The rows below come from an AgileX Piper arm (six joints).
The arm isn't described. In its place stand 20 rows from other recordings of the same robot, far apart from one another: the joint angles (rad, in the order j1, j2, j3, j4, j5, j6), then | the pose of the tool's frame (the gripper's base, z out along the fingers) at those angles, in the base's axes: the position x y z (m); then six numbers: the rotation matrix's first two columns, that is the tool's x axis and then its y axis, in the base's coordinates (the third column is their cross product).
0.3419, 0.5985, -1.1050, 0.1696, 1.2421, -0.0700 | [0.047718, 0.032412, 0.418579, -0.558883, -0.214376, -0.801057, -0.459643, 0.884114, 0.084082]
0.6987, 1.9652, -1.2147, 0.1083, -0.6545, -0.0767 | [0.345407, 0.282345, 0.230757, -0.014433, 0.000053, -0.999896, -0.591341, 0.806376, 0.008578]
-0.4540, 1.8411, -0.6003, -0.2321, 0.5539, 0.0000 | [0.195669, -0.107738, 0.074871, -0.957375, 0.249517, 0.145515, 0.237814, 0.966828, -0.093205]
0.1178, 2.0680, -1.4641, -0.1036, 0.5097, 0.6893 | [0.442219, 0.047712, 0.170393, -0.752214, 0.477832, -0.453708, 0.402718, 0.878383, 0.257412]
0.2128, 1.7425, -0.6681, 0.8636, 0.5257, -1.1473 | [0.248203, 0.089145, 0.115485, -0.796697, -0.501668, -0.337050, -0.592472, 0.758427, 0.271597]
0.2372, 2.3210, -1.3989, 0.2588, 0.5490, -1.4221 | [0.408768, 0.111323, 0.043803, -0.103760, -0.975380, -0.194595, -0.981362, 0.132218, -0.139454]
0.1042, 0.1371, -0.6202, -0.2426, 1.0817, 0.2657 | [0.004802, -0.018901, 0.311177, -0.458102, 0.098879, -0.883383, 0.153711, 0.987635, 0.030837]
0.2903, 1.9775, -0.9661, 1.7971, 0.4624, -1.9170 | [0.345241, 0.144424, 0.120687, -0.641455, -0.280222, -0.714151, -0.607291, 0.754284, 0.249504]
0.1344, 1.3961, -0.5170, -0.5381, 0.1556, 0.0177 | [0.234125, 0.024364, 0.172316, -0.646663, -0.582944, -0.491939, -0.465142, 0.812511, -0.351382]
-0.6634, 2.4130, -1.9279, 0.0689, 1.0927, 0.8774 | [0.384344, -0.293331, 0.114792, -0.000652, 0.999998, -0.001751, 0.994845, 0.000826, 0.101405]
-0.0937, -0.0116, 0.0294, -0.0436, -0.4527, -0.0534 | [0.044636, -0.002452, 0.243003, 0.486939, -0.138631, -0.862364, 0.122648, 0.988394, -0.089637]
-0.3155, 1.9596, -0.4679, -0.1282, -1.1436, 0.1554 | [0.282039, -0.080920, 0.102448, -0.226269, 0.180281, -0.957236, 0.225623, 0.965697, 0.128542]
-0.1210, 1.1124, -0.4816, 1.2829, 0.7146, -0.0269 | [0.191255, 0.034345, 0.232415, -0.593402, 0.793799, 0.133255, 0.510801, 0.243437, 0.824512]
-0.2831, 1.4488, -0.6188, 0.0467, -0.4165, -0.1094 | [0.277689, -0.082573, 0.225402, -0.327215, 0.025803, -0.944598, 0.275266, 0.958877, -0.069161]
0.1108, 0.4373, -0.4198, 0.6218, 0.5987, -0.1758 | [0.083193, 0.039313, 0.280624, -0.533994, 0.274243, -0.799775, -0.227092, 0.864652, 0.448114]
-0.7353, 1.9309, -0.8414, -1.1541, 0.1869, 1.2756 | [0.235510, -0.233869, 0.095172, -0.556262, 0.672816, -0.487740, 0.798158, 0.595957, -0.088193]
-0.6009, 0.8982, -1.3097, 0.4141, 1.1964, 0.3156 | [0.126719, -0.045544, 0.455016, -0.324860, 0.736767, -0.592993, 0.483579, 0.668240, 0.565338]
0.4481, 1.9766, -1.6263, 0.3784, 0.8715, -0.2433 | [0.380481, 0.211449, 0.245515, -0.806326, -0.379924, -0.453318, -0.525744, 0.811514, 0.255025]
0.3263, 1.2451, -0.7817, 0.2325, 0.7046, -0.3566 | [0.214389, 0.086886, 0.252419, -0.748345, -0.438194, -0.497961, -0.526068, 0.849345, 0.043181]
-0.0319, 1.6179, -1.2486, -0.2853, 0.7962, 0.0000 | [0.341831, -0.029222, 0.276924, -0.879117, -0.168897, -0.445675, -0.047701, 0.961588, -0.270321]
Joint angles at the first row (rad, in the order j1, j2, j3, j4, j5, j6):
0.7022, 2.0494, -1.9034, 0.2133, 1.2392, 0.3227
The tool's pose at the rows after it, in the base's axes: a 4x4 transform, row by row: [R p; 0 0 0 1], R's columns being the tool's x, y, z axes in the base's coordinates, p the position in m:
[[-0.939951 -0.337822 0.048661 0.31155], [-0.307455 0.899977 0.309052 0.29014], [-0.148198 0.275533 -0.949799 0.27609], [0 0 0 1]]
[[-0.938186 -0.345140 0.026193 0.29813], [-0.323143 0.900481 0.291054 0.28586], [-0.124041 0.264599 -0.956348 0.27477], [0 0 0 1]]
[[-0.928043 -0.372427 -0.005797 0.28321], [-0.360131 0.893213 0.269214 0.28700], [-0.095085 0.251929 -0.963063 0.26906], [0 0 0 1]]
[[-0.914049 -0.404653 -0.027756 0.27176], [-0.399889 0.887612 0.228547 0.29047], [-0.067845 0.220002 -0.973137 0.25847], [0 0 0 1]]
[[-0.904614 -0.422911 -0.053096 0.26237], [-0.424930 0.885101 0.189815 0.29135], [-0.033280 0.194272 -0.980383 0.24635], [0 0 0 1]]
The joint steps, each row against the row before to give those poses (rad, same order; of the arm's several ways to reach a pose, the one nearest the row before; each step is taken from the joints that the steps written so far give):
0.0041, -0.0520, 0.0871, 0.0037, 0.0000, 0.0000
0.0137, -0.0418, 0.0689, -0.0022, 0.0000, 0.0000
0.0265, -0.0257, 0.0601, 0.0000, 0.0000, -0.0108
0.0304, -0.0039, 0.0447, -0.0205, -0.0020, -0.0061
0.0212, -0.0013, 0.0479, -0.0125, -0.0045, -0.0024

